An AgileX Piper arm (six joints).
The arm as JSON. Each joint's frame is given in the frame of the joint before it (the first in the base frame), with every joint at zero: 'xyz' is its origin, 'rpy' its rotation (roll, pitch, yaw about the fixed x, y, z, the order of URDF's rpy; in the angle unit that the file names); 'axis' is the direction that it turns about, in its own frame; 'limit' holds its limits. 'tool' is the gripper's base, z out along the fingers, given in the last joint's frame.
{
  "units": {
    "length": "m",
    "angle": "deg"
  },
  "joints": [
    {
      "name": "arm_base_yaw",
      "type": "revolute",
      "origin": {
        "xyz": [
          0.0,
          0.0,
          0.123
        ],
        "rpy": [
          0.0,
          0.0,
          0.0
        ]
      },
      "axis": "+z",
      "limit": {
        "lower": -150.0,
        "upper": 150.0
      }
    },
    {
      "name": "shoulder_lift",
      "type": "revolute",
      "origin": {
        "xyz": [
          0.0,
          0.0,
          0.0
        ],
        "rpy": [
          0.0,
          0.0,
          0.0
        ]
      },
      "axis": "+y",
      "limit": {
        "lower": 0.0,
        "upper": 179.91
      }
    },
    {
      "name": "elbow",
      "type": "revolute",
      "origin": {
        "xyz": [
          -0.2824,
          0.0,
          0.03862
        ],
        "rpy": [
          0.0,
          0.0,
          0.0
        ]
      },
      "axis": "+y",
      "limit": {
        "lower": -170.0,
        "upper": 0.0
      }
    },
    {
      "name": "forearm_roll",
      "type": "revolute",
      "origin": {
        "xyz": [
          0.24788,
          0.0,
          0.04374
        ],
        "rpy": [
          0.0,
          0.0,
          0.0
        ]
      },
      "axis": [
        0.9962,
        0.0,
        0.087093
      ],
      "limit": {
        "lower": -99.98,
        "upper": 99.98
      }
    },
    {
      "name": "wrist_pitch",
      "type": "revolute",
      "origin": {
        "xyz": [
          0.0,
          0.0,
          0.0
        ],
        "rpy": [
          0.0,
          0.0,
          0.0
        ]
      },
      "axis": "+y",
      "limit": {
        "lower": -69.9,
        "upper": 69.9
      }
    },
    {
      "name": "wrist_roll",
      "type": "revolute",
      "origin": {
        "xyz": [
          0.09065,
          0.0,
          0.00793
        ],
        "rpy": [
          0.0,
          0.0,
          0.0
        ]
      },
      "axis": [
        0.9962,
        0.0,
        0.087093
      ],
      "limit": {
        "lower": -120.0,
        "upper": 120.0
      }
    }
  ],
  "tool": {
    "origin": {
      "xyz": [
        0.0,
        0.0,
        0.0
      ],
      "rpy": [
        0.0,
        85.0,
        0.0
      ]
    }
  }
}
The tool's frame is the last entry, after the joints.
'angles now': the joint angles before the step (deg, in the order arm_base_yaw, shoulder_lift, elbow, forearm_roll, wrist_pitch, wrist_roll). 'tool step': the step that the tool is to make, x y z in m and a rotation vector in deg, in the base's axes. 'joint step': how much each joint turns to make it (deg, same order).
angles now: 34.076, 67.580, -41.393, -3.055, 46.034, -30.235
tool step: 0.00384, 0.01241, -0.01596, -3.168, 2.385, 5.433
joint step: 2.147, 4.481, -0.001, 0.015, -0.840, -3.485
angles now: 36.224, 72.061, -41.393, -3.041, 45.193, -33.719
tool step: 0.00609, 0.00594, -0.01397, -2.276, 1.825, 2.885
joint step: 0.271, 3.840, -0.049, 0.064, -1.074, -2.726
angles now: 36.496, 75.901, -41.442, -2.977, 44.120, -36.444
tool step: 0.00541, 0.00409, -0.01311, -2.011, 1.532, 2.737
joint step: 0.001, 3.424, 0.000, 0.000, -1.097, -2.787
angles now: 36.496, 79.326, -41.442, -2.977, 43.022, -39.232
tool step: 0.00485, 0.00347, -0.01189, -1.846, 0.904, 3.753
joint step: -0.001, 3.042, 0.000, -0.166, -1.351, -3.702
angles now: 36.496, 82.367, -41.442, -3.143, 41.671, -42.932
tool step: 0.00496, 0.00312, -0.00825, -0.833, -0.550, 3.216
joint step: 0.000, 2.164, -0.001, -0.584, -2.224, -2.827
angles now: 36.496, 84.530, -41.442, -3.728, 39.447, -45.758
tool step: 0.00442, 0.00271, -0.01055, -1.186, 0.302, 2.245
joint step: 0.001, 2.611, 0.001, -0.614, -1.747, -1.801
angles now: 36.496, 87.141, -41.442, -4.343, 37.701, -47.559
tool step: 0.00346, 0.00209, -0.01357, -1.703, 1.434, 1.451
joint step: 0.001, 3.196, 0.000, -0.513, -1.085, -1.060
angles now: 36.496, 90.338, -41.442, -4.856, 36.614, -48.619
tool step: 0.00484, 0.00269, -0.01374, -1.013, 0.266, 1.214
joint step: 0.001, 3.251, -0.001, -1.114, -2.458, -0.260
